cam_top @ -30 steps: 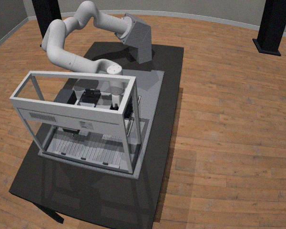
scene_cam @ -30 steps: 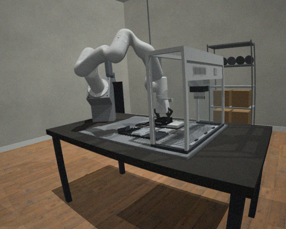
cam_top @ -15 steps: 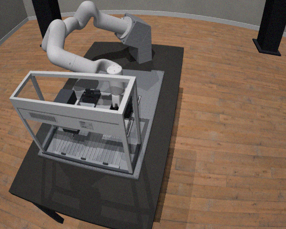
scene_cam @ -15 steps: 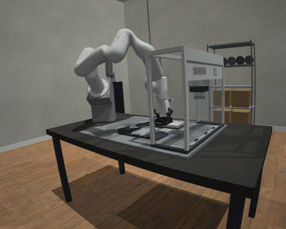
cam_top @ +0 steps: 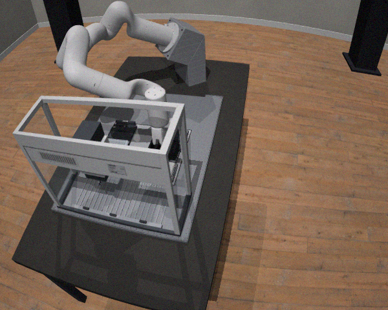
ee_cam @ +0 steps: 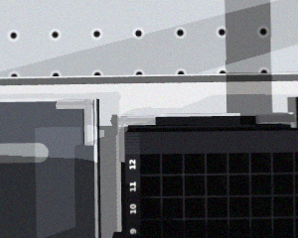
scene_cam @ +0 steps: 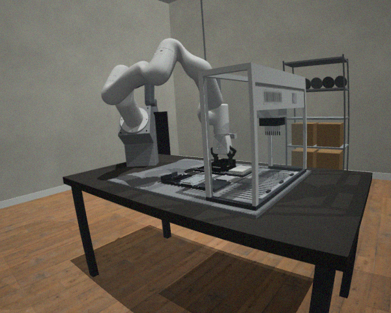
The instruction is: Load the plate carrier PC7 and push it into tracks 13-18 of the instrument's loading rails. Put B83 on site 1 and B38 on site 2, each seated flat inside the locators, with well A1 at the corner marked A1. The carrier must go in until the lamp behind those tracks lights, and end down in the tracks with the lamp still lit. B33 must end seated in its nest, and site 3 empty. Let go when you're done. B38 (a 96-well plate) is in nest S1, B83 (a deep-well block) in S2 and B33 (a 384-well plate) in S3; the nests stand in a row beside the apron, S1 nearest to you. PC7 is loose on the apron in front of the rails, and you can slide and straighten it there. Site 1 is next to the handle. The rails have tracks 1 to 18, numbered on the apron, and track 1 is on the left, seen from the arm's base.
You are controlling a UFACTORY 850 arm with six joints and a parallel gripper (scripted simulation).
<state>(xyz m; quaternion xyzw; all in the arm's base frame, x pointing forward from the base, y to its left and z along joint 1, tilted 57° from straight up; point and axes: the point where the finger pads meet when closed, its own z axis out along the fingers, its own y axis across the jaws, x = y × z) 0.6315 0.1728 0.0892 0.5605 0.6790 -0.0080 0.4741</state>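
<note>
My hand is 250 mm to the left of the dark plate carrier PC7, 30 mm above it and 20 mm past it. From my hand the other things lie so: white plate b38: 250 mm to the right, 30 mm below, 10 mm behind; post: 420 mm to the right, 200 mm above, 170 mm ahead; black deep-well block B83: 10 mm below.
</note>
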